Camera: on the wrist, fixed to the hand. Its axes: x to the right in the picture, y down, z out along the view.
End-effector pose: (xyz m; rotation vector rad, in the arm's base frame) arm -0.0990 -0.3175 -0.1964 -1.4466 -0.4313 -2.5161
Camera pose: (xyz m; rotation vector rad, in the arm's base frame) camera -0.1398 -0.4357 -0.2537 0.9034 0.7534 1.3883
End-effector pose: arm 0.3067 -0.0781 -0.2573 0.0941 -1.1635 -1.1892
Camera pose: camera 0.4437 -0.0697 -0.2672 0.6118 -1.1070 -2.8263
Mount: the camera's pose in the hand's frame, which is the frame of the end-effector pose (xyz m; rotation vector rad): -0.0254 0.0891 -0.1017 -0.3374 -0.3634 -1.5405
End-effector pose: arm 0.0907 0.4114 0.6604 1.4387 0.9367 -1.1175
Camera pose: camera 0.1846 0.4985 0.7106 -0.0259 1.8780 -2.0169
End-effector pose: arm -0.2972 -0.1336 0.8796 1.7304 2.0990 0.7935
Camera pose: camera -0.2771 -0.1700 1.0107 -0.1592 2.0599 0.2356
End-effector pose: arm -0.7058 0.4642 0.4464 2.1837 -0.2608 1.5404
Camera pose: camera -0.8365 0.4304 0.4731 1.5216 0.8179 0.1974
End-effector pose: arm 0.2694 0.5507 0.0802 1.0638 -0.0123 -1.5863
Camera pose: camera 0.4000 0.5938 0.0835 -0.3770 -0.9986 2.9532
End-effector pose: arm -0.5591 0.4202 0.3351 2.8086 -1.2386 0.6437
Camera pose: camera -0.6747 0.3938 0.4048 2.5607 0.8683 -0.1811
